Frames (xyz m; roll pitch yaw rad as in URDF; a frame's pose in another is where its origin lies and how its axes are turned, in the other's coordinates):
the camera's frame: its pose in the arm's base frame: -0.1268 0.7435 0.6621 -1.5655 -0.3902 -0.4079
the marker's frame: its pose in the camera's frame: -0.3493 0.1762 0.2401 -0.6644 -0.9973 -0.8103
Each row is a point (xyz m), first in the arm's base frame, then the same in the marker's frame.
Working: the arm's base frame: its pose in the marker's frame: -0.7891 0.8350 0.1540 2.8365 -0.4989 0.9496

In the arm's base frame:
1: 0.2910 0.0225 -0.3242
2: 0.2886 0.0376 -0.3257
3: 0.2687 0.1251 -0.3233
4: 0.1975 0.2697 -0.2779
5: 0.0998 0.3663 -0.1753
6: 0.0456 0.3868 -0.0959
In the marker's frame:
1: -0.7901 0.9640 0.5707
2: -0.7816 0.9519 0.5748
3: -0.7300 0.8793 0.5864
4: -0.6432 0.7402 0.5524
5: -0.5740 0.6257 0.4452
6: -0.5470 0.5888 0.3582

